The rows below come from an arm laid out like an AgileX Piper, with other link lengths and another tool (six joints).
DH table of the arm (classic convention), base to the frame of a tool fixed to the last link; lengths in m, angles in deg. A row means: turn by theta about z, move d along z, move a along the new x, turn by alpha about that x. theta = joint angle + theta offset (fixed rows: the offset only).
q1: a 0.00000, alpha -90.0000, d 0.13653, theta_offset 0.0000
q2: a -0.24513, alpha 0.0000, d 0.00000, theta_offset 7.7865
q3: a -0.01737, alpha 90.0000, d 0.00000, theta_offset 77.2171
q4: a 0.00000, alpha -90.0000, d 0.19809, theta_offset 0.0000
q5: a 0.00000, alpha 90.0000, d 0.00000, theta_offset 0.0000
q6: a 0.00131, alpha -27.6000, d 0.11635, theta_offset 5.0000
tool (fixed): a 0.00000, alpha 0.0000, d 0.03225, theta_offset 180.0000
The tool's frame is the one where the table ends.
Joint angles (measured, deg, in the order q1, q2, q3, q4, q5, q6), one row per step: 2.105, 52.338, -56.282, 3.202, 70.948, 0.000; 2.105, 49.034, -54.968, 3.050, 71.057, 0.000; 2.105, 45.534, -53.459, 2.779, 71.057, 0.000; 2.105, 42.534, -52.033, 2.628, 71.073, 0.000; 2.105, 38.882, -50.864, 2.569, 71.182, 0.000; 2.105, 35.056, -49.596, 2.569, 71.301, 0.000; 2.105, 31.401, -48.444, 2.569, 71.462, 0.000; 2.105, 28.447, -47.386, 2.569, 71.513, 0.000; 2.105, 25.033, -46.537, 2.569, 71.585, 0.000; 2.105, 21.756, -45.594, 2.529, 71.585, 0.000; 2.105, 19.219, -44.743, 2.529, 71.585, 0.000; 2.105, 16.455, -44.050, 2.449, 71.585, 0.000; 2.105, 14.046, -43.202, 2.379, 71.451, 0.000; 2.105, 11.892, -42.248, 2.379, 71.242, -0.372; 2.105, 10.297, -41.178, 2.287, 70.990, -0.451
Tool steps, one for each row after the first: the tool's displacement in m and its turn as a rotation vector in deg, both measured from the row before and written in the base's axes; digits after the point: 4 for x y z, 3 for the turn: -0.0097, -0.0007, 0.0015, -0.082, -1.885, -0.020; -0.0099, -0.0010, 0.0005, -0.192, -1.999, -0.056; -0.0085, -0.0007, -0.0007, -0.090, -1.562, -0.035; -0.0098, -0.0005, 0.0011, 0.029, -2.375, -0.011; -0.0101, -0.0004, 0.0002, 0.088, -2.438, 0.005; -0.0095, -0.0003, -0.0002, 0.083, -2.341, 0.007; -0.0073, -0.0003, -0.0011, 0.067, -1.844, 0.002; -0.0082, -0.0003, 0.0000, 0.090, -2.491, 0.003; -0.0075, -0.0004, -0.0010, 0.050, -2.334, -0.019; -0.0056, -0.0002, -0.0016, 0.062, -1.685, 0.000; -0.0060, -0.0004, -0.0009, 0.008, -2.072, -0.042; -0.0047, -0.0003, -0.0019, 0.007, -1.696, -0.043; -0.0039, -0.0001, -0.0026, -0.241, -1.433, 0.214; -0.0022, -0.0003, -0.0035, -0.104, -0.784, -0.016
